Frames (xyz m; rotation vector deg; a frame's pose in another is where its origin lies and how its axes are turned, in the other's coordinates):
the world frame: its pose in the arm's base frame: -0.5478 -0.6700 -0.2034 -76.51 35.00 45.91
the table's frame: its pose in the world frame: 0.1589 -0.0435 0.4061 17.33 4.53 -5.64
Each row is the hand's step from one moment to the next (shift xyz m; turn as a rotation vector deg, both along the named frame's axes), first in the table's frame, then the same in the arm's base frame.
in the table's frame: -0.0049 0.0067 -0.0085 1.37 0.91 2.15
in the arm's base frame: -0.0099 -0.0059 -0.0028 0.75 2.41 -0.98
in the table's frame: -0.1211 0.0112 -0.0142 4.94 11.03 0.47
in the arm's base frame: -0.0921 -0.0165 0.0790 -4.42 4.58 -10.28
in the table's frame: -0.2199 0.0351 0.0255 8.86 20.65 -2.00
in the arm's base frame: -0.1662 0.0231 0.1485 -9.17 5.86 -19.76
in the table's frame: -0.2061 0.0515 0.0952 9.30 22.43 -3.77
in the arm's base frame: -0.1531 0.0948 0.1475 -10.54 4.85 -21.66
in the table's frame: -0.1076 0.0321 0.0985 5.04 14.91 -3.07
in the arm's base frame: -0.0728 0.0970 0.0872 -7.89 2.63 -13.71
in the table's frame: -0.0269 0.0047 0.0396 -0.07 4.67 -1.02
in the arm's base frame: -0.0125 0.0371 0.0280 -3.59 0.67 -3.09
